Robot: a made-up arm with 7 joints. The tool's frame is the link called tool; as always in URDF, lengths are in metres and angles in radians. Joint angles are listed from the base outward. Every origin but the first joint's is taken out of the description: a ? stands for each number. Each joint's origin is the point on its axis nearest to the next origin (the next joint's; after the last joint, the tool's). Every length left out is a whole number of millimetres.
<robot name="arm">
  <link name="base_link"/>
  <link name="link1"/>
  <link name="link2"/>
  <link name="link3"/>
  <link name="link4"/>
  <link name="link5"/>
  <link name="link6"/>
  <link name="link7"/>
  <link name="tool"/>
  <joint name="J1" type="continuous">
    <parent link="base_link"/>
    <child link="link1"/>
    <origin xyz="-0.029 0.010 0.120" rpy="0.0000 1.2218 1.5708"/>
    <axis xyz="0 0 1"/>
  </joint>
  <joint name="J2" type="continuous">
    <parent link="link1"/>
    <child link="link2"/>
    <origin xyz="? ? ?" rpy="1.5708 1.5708 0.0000"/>
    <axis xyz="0 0 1"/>
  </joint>
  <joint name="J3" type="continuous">
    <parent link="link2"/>
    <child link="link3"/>
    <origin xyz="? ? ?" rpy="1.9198 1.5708 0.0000"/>
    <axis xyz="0 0 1"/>
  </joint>
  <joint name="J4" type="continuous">
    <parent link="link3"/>
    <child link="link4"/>
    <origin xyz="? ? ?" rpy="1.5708 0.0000 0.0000"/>
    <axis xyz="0 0 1"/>
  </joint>
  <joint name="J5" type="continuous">
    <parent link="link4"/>
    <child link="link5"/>
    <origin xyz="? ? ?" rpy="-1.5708 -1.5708 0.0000"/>
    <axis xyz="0 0 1"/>
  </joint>
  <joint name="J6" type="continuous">
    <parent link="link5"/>
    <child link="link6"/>
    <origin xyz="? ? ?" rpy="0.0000 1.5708 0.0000"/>
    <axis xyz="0 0 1"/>
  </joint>
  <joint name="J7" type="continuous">
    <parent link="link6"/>
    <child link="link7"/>
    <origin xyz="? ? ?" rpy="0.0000 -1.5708 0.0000"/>
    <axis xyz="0 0 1"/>
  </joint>
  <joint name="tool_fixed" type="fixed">
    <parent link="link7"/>
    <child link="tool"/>
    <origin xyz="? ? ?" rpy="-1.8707 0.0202 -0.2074"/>
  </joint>
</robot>
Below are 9 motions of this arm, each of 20 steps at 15 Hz.
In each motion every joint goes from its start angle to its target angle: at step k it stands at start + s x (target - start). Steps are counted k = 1, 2, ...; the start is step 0. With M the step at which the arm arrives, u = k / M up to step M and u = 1 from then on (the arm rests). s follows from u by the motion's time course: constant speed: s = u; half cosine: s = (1 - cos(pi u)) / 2; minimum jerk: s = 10 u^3 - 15 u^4 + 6 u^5.
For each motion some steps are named. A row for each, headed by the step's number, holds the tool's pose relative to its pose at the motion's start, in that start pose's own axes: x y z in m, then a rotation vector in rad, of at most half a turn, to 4 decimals.
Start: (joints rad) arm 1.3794 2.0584 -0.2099 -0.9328 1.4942 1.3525 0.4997
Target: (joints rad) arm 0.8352 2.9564 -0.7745 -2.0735 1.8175 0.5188 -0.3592
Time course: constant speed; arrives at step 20
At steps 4, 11, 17, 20:
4: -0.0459 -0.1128 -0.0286 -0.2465 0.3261 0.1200
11: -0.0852 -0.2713 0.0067 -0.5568 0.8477 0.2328
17: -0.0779 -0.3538 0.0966 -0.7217 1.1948 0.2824
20: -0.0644 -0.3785 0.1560 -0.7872 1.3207 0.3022

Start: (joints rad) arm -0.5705 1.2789 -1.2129 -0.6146 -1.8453 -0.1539 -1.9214
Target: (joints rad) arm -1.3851 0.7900 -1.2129 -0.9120 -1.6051 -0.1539 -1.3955
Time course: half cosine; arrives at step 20
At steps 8, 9, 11, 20:
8: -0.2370 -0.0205 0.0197 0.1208 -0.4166 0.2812
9: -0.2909 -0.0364 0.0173 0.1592 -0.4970 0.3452
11: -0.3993 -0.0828 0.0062 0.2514 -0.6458 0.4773
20: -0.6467 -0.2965 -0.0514 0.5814 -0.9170 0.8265

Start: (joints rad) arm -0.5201 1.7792 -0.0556 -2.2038 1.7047 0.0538 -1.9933
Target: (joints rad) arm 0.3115 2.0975 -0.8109 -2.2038 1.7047 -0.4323 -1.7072
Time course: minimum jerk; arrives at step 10
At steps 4, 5, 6, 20:
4: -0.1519 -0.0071 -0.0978 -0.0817 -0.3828 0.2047
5: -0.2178 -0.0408 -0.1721 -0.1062 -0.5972 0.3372
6: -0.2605 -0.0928 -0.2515 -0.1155 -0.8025 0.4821
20: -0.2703 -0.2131 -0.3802 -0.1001 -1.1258 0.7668

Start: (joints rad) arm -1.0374 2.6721 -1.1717 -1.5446 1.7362 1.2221 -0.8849
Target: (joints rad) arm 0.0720 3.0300 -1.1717 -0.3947 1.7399 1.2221 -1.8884
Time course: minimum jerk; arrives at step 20
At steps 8, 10, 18, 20:
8: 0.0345 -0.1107 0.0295 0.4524 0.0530 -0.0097
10: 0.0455 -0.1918 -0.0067 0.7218 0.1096 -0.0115
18: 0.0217 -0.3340 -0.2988 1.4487 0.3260 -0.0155
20: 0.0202 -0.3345 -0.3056 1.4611 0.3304 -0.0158

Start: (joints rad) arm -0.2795 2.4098 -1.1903 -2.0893 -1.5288 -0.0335 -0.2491
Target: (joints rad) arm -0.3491 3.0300 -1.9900 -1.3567 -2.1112 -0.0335 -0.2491
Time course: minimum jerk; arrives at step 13
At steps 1, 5, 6, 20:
1: -0.0010 -0.0005 -0.0018 -0.0049 0.0003 0.0040
5: -0.0569 -0.0727 -0.1378 -0.3734 0.0316 0.2650
6: -0.0712 -0.1307 -0.2020 -0.5635 0.0495 0.3694
20: 0.0038 -0.4863 -0.3887 -1.4367 0.1020 0.5916

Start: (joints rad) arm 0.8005 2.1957 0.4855 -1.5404 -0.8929 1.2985 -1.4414
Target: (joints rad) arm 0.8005 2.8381 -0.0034 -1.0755 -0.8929 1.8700 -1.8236
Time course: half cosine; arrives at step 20
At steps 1, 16, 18, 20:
1: 0.0006 0.0005 0.0003 0.0027 0.0049 0.0037
16: 0.0245 0.1159 0.1102 0.5485 0.4961 0.7671
18: 0.0217 0.1262 0.1277 0.5984 0.5070 0.8444
20: 0.0206 0.1296 0.1341 0.6156 0.5094 0.8715

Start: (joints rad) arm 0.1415 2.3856 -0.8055 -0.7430 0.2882 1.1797 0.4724
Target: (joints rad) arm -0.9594 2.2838 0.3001 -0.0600 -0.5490 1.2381 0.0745
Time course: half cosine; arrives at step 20
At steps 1, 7, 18, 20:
1: 0.0029 0.0016 0.0022 0.0045 -0.0076 -0.0009
7: 0.0894 0.0737 0.1410 0.2548 -0.3080 0.0149
18: -0.1609 0.1303 0.5107 0.9056 -0.8444 0.7522
20: -0.1770 0.1268 0.5135 0.9126 -0.8586 0.7942

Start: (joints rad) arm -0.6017 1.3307 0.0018 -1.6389 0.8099 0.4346 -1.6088
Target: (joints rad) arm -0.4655 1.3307 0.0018 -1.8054 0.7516 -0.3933 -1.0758
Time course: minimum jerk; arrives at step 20
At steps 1, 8, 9, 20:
1: 0.0000 0.0000 -0.0001 0.0001 -0.0002 -0.0010
8: -0.0086 0.0003 -0.0164 -0.0003 -0.0570 -0.2901
9: -0.0113 0.0002 -0.0209 -0.0098 -0.0740 -0.3726
20: -0.0303 0.0000 -0.0498 -0.1743 -0.1920 -0.9137

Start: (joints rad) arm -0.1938 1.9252 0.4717 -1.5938 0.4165 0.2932 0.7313
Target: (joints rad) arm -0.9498 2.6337 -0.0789 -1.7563 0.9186 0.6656 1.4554
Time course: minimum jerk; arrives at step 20
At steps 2, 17, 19, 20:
2: 0.0006 0.0017 -0.0040 -0.0012 -0.0049 -0.0010
17: 0.1035 -0.0756 -0.4092 0.0338 -0.4310 -0.4547
19: 0.1064 -0.0839 -0.4171 0.0345 -0.4428 -0.4786
20: 0.1065 -0.0843 -0.4174 0.0345 -0.4434 -0.4797

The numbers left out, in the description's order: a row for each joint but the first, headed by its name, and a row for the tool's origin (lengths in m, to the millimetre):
J2: 0.006 -0.043 0.000
J3: 0.123 0.414 0.000
J4: -0.069 -0.017 0.000
J5: 0.072 -0.384 0.000
J6: 0.017 0.003 0.000
J7: -0.026 0.025 0.000
tool: 0.027 -0.025 0.000

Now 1 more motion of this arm.
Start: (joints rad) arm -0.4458 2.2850 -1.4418 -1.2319 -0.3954 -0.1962 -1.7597
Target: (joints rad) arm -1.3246 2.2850 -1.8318 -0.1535 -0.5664 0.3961 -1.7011
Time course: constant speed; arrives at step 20
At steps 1, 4, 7, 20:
1: -0.0111 -0.0059 -0.0188 -0.0389 -0.0394 0.0693
4: -0.0361 -0.0260 -0.0778 -0.1625 -0.1596 0.2677
7: -0.0480 -0.0487 -0.1390 -0.2968 -0.2810 0.4512
20: 0.0473 -0.1469 -0.3752 -1.0196 -0.7451 1.0499

